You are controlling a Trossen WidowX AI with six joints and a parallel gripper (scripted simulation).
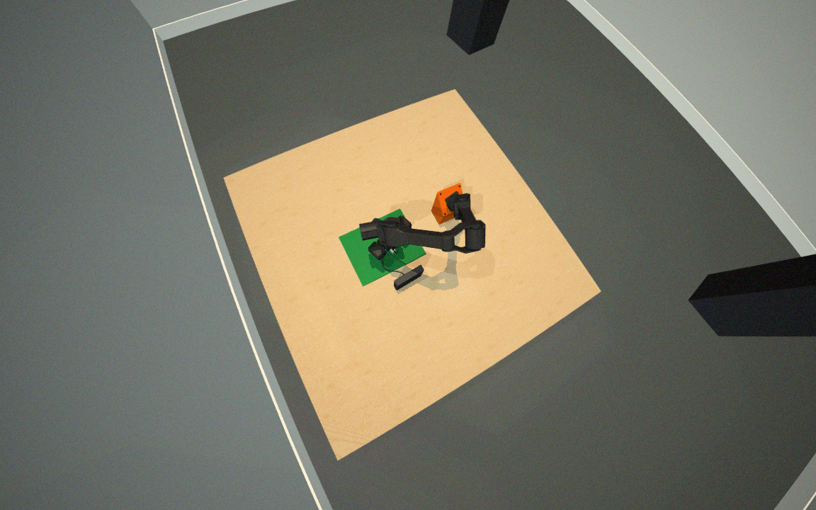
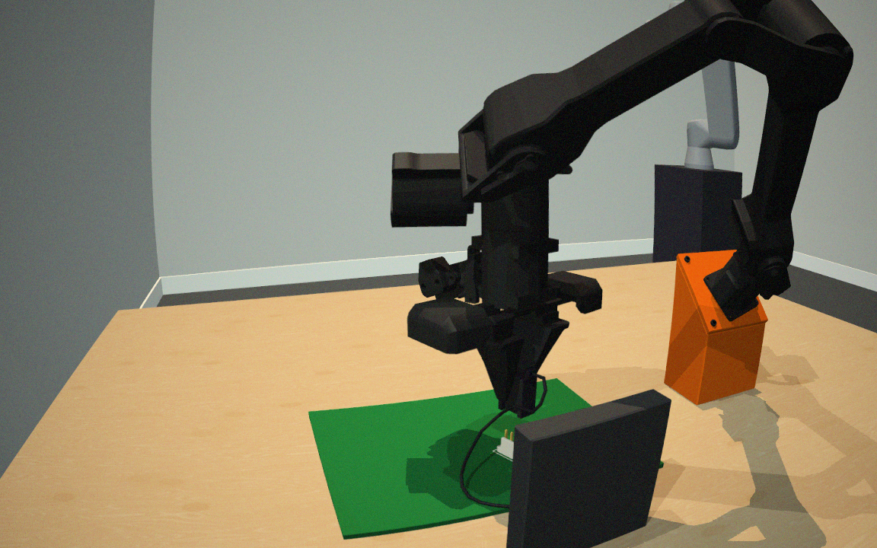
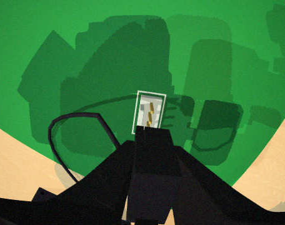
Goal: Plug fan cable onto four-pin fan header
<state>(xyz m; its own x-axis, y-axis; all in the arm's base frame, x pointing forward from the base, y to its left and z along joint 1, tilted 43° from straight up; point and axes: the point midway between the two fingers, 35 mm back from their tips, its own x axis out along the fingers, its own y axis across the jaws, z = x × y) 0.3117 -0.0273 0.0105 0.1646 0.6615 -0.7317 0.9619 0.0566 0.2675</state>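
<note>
The green board is 2 cm ahead of my gripper tip, 3 cm to the right of it and 8 cm below it. Round my gripper tip: black fan 2 cm ahead, 15 cm to the left, 1 cm below; black plug 1 cm to the left, 1 cm above.
</note>
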